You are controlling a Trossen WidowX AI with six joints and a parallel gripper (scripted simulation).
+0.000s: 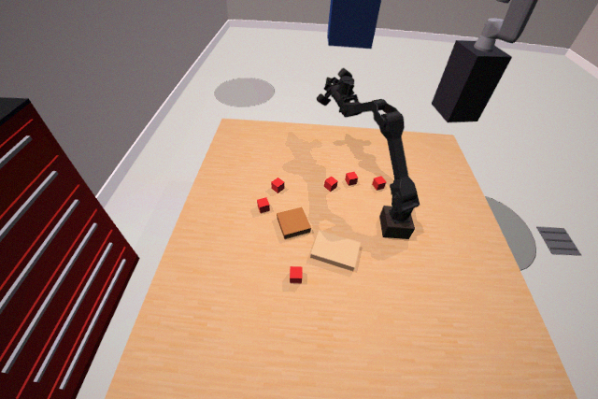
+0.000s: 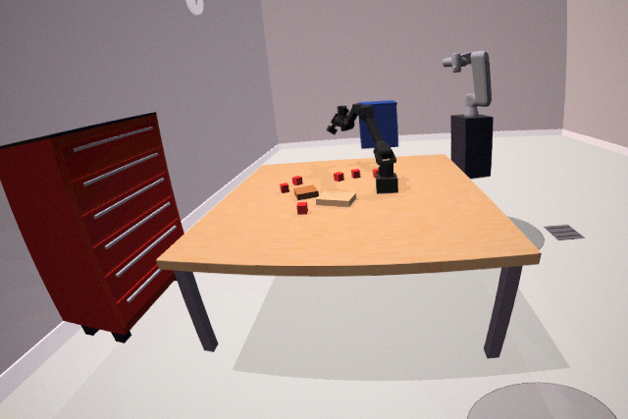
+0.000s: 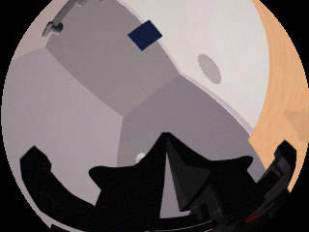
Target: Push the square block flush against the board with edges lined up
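My gripper tip is 60 cm to the right of the brown square block, 28 cm above it and 23 cm short of it. The rest, counted from my gripper tip: pale board: 74 cm to the left, 28 cm below, 10 cm ahead.
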